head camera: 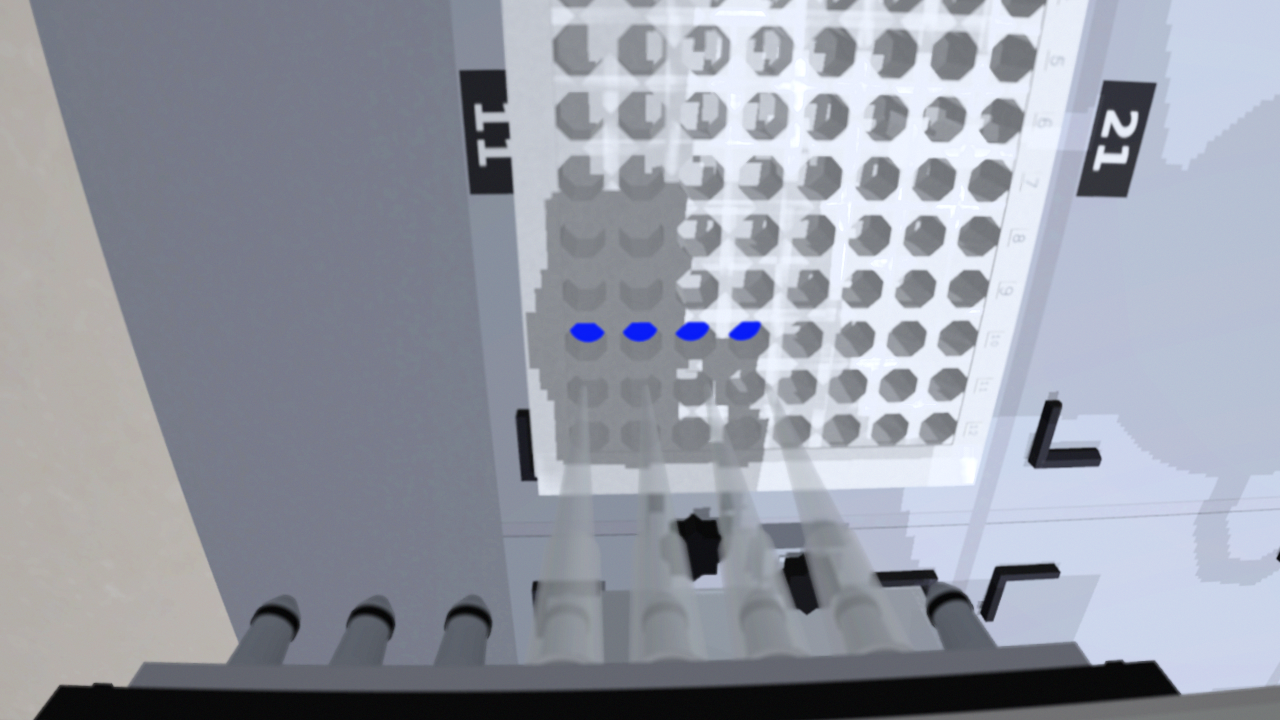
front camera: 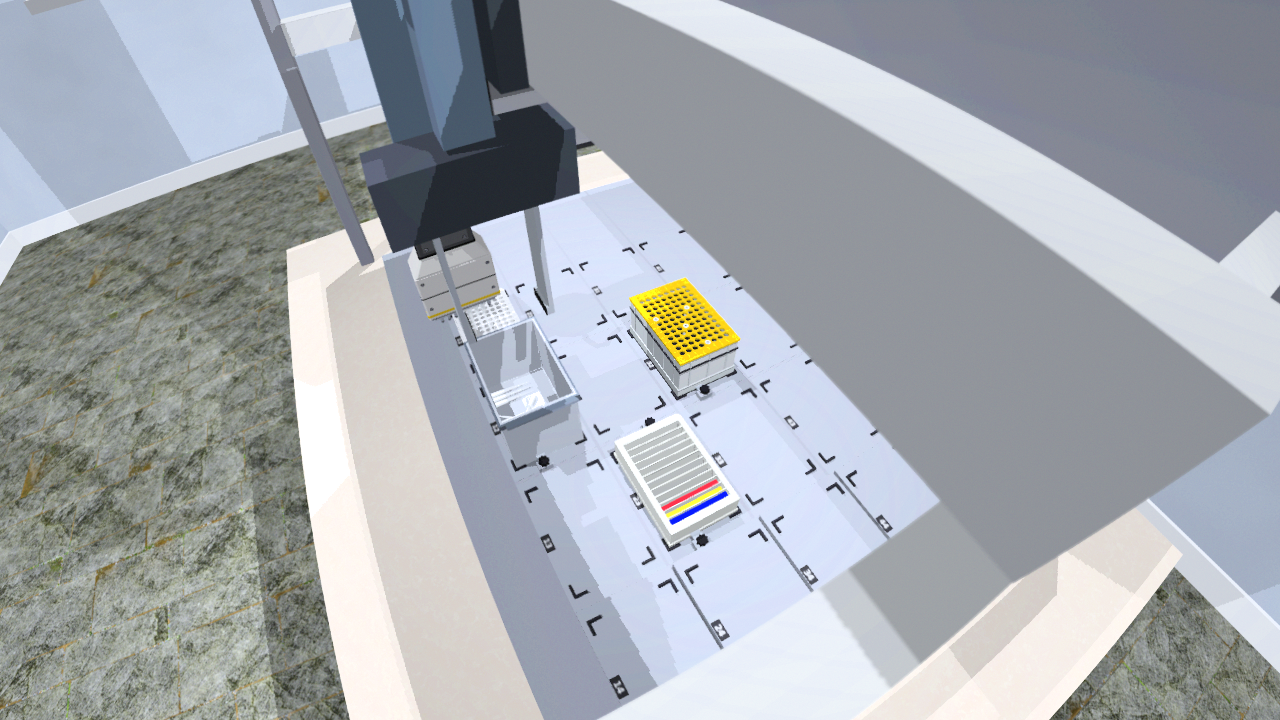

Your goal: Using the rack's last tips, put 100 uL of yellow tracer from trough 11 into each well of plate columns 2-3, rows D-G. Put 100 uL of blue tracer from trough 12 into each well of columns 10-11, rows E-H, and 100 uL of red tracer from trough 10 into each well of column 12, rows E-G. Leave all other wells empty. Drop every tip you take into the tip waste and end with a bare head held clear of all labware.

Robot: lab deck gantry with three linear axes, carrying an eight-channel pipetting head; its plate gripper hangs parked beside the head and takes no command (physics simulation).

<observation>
I see a grey wall [front camera: 1166, 113].
</observation>
